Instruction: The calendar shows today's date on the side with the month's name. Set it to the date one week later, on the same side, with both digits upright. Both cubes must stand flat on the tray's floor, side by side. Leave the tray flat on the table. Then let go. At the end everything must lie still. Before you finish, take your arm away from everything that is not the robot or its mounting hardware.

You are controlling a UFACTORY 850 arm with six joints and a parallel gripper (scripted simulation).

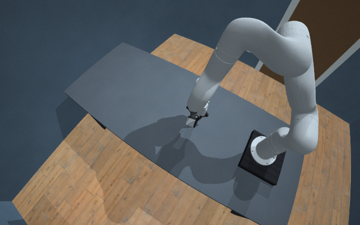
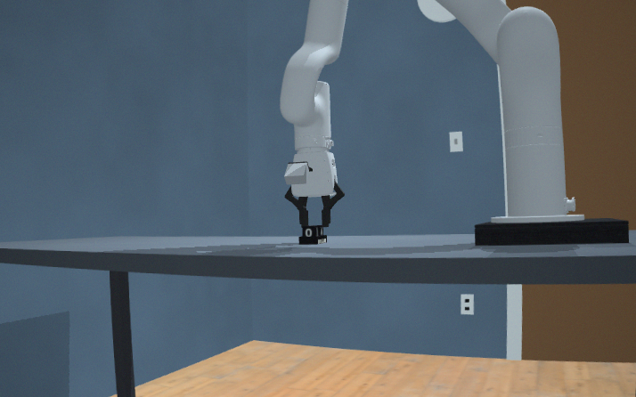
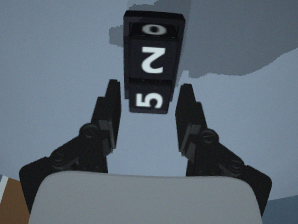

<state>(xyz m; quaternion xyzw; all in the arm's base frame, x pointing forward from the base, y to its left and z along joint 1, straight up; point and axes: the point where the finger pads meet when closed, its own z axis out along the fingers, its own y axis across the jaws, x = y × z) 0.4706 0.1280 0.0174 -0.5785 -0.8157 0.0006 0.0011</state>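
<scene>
Right now my hand is 5 cm above the black tray, 2 cm to the right of it and 1 cm past it. The rest, counted from my hand: calendar cube: 3 cm to the left, 3 cm below, 1 cm behind.
</scene>
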